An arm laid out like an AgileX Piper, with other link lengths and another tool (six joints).
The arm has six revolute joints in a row. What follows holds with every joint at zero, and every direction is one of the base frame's. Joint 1 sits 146.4 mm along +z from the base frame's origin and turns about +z. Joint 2 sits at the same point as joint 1 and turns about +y. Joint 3 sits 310.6 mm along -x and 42.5 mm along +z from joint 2 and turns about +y. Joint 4 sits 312.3 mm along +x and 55.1 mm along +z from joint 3 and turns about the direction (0.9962, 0, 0.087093). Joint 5 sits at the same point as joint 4 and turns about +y. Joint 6 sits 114.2 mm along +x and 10 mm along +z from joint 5 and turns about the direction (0.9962, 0, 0.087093). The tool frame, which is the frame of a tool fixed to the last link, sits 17.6 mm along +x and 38 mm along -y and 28.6 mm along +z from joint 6; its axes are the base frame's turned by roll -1.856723, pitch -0.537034 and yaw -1.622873 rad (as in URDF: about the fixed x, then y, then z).
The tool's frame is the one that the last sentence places.
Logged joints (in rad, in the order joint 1, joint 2, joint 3, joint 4, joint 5, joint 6), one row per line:
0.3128, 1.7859, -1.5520, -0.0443, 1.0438, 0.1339
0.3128, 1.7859, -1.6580, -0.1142, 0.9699, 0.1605
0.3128, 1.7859, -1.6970, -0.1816, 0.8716, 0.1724
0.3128, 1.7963, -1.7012, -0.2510, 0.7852, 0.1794
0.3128, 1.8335, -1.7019, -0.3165, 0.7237, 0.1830
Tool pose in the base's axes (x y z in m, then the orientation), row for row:
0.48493, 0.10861, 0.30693, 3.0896, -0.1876, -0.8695
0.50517, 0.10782, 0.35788, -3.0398, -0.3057, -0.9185
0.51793, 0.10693, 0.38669, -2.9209, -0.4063, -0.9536
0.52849, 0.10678, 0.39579, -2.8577, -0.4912, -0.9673
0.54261, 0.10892, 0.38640, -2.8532, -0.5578, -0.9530
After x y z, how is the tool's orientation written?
As angles about the fixed x, y, z axes (roll, pitch, yaw), in radians.
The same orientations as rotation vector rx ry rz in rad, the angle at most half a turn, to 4 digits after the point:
2.7245, -1.2733, 0.2237
2.7514, -1.3339, 0.4913
-2.7426, 1.3383, -0.7135
-2.7045, 1.2992, -0.8646
2.7091, -1.2587, 0.9583

